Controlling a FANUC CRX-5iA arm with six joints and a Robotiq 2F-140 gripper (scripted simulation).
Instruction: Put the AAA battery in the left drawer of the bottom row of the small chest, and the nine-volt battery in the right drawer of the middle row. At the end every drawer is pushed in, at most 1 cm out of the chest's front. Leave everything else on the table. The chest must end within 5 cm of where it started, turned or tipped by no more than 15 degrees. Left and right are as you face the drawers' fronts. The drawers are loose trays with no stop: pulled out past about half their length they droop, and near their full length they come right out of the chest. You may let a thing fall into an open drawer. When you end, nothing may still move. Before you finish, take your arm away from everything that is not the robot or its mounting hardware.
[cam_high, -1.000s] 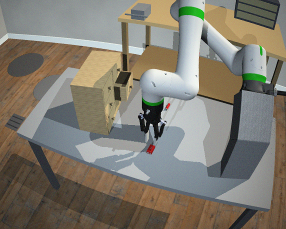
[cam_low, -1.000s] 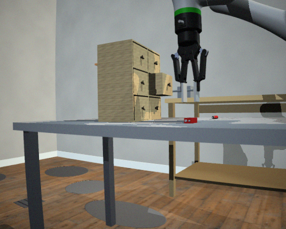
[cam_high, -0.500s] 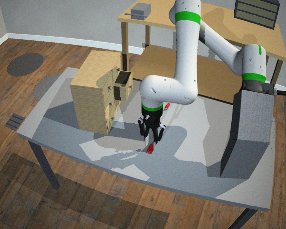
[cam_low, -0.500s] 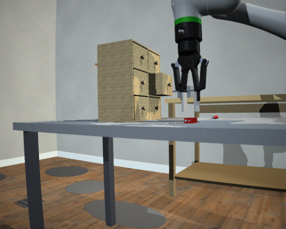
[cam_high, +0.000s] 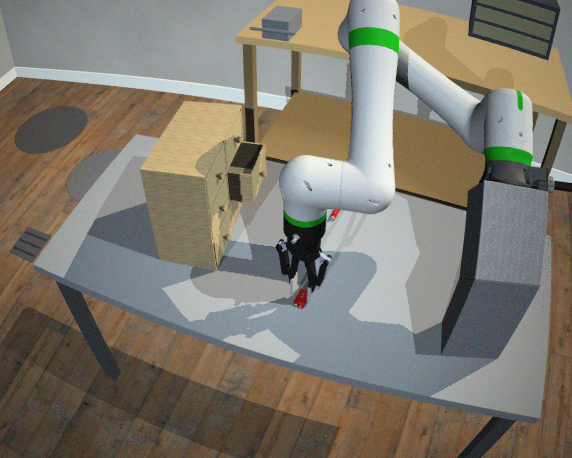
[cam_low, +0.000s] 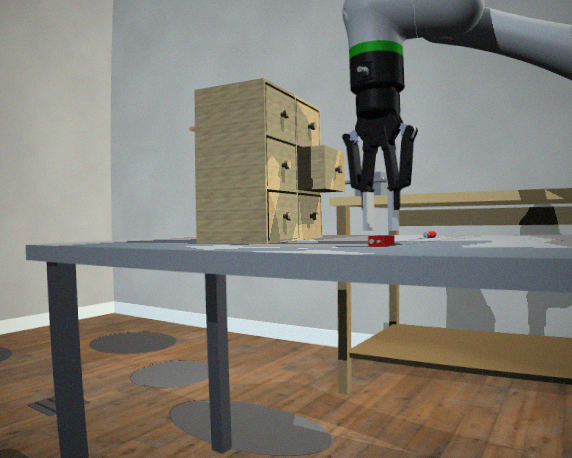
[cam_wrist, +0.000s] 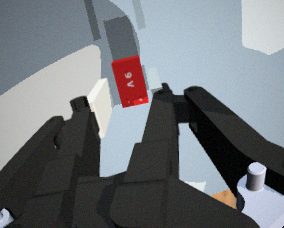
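The red nine-volt battery lies 10 mm to the left of my hand and 50 mm below it.
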